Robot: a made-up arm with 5 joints.
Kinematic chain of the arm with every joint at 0, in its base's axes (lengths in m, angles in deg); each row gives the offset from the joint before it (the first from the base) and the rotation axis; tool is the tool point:
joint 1: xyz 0 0 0.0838 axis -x
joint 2: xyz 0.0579 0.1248 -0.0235 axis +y
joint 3: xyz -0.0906 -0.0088 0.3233 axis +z
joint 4: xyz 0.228 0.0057 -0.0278 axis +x
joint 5: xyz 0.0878 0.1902 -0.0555 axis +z
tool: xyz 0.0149 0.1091 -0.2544
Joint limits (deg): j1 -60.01..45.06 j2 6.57..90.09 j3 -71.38..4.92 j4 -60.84..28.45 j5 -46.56..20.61
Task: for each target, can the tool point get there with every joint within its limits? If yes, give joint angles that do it. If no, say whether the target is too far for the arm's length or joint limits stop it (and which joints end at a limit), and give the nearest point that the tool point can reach.
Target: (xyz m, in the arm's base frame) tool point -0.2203 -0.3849 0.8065
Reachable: no: joint limits stop it (at a limit: joint 1, joint 3, joint 4, joint 5) | nearest point -0.0314 -0.1784 0.3481 | short by 0.537 m
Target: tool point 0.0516 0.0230 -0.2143
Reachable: yes | joints -17.90 76.00 -64.39 -12.18 6.62
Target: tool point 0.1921 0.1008 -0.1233
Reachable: yes | joints -35.51 26.02 -45.46 -30.65 5.22
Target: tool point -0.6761 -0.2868 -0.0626
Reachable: no: joint limits stop it (at a limit: joint 3, joint 4) | nearest point -0.1003 -0.1883 -0.0123 | short by 0.586 m
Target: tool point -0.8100 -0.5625 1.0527
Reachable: no: too far | nearest point -0.0575 -0.2086 0.3179 | short by 1.110 m
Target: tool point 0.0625 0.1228 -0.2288
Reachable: yes | joints 13.82 58.45 -2.21 -32.80 14.24
